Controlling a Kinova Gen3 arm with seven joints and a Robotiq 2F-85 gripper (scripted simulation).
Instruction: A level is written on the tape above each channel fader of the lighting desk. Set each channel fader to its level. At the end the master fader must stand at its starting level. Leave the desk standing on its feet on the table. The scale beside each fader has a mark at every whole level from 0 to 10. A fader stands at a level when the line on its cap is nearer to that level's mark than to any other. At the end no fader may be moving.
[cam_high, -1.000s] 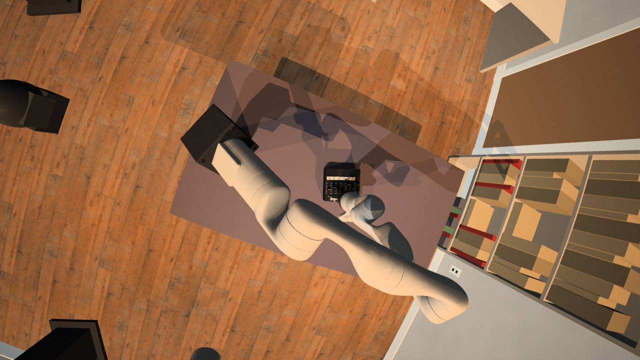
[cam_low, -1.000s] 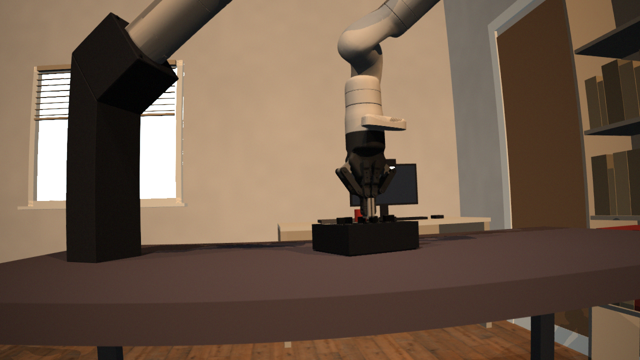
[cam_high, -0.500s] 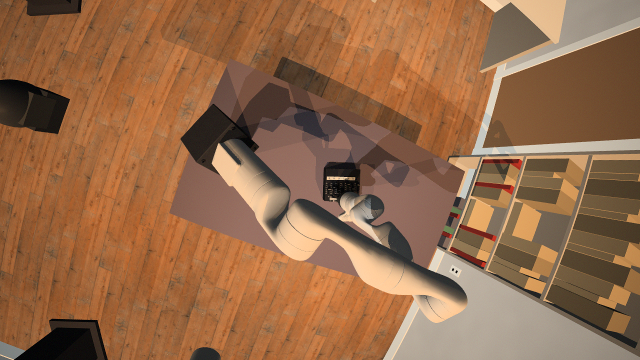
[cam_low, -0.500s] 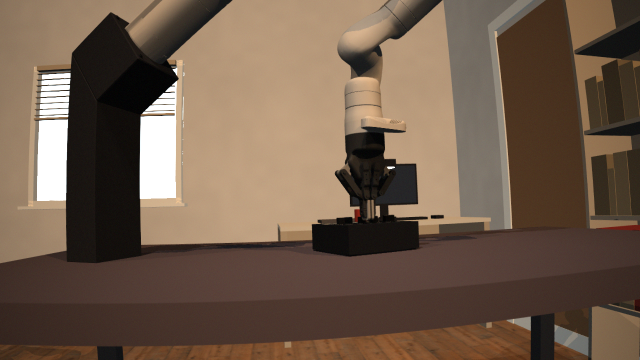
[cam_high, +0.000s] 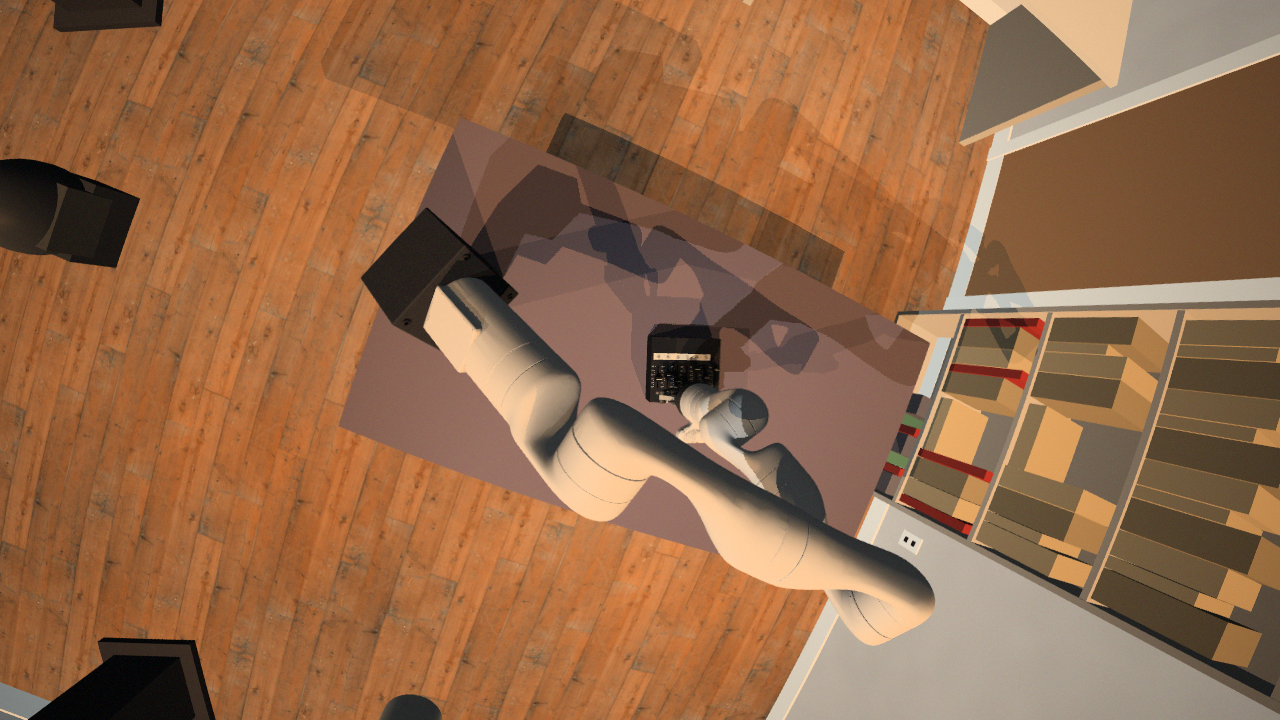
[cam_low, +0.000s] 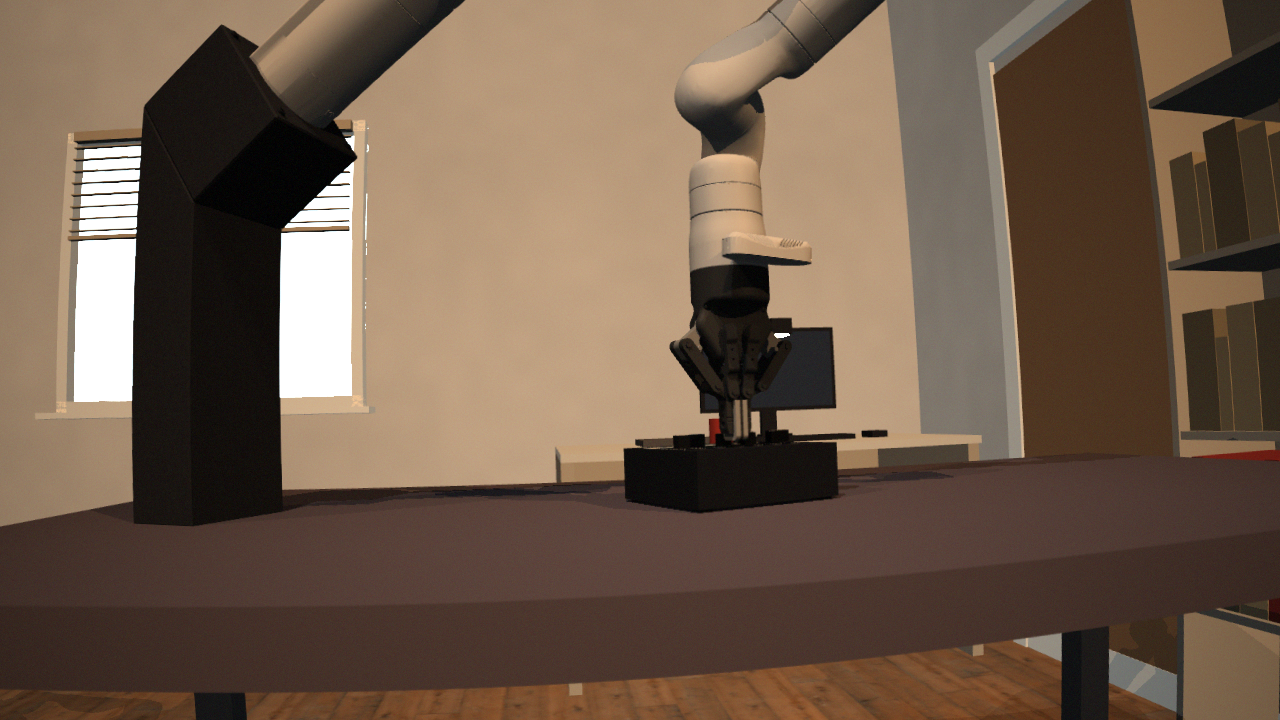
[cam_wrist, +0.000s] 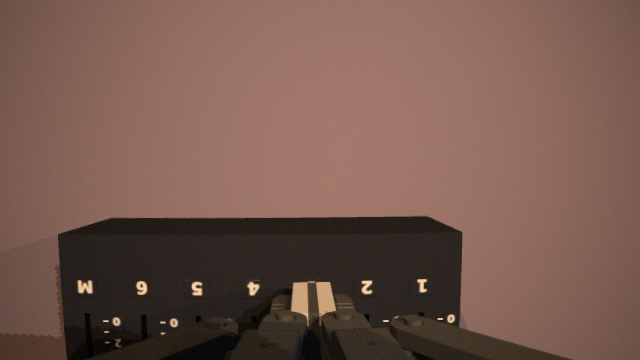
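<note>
Right now the channel 4 cap is 2 cm below my hand, 2 cm ahead of it and 1 cm to the left of it. From my hand the other things lie so: channel 2 cap: 4 cm to the left, 2 cm below, 2 cm behind; channel 3 cap: 2 cm to the left, 2 cm below; channel fader cap: 4 cm behind, 3 cm to the left, 2 cm below.
</note>
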